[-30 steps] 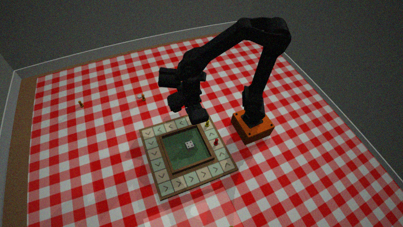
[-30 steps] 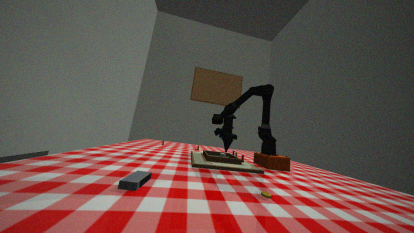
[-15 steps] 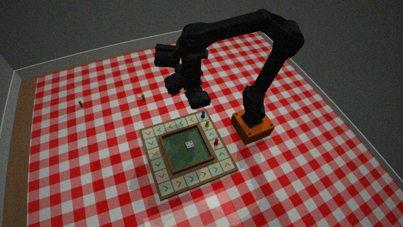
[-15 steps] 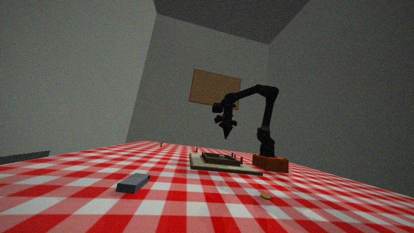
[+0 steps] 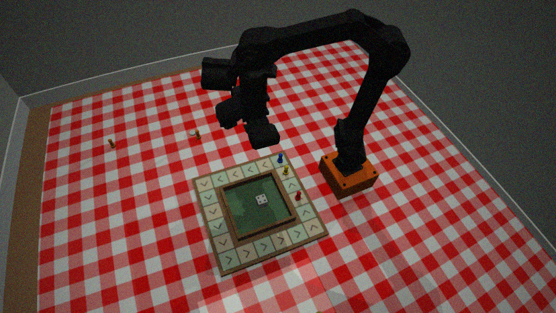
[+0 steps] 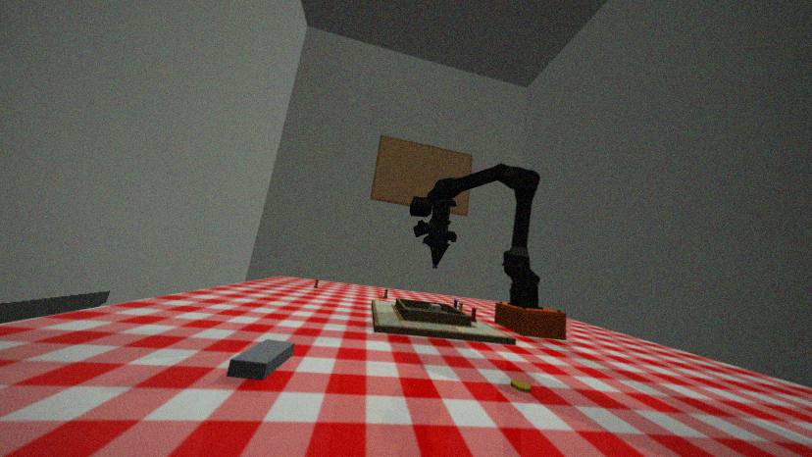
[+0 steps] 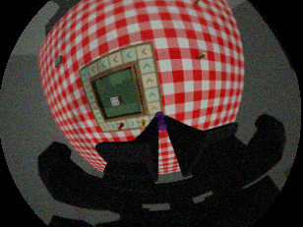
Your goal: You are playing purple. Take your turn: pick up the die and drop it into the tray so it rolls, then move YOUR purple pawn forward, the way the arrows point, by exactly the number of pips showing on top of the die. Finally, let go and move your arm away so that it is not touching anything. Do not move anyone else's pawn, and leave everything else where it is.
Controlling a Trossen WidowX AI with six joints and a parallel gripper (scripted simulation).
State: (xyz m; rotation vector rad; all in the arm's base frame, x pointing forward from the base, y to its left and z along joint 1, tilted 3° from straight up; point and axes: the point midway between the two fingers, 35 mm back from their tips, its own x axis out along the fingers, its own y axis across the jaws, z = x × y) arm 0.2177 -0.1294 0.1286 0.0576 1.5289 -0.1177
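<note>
My gripper tip is 30 mm short of the white die, 120 mm to the right of it and 120 mm above it. The rest, counted from my gripper tip: blue pawn 80 mm behind, 10 mm to the left, 110 mm below; then purple pawn 10 mm above; then yellow pawn 70 mm behind, 60 mm to the left, 110 mm below.
</note>
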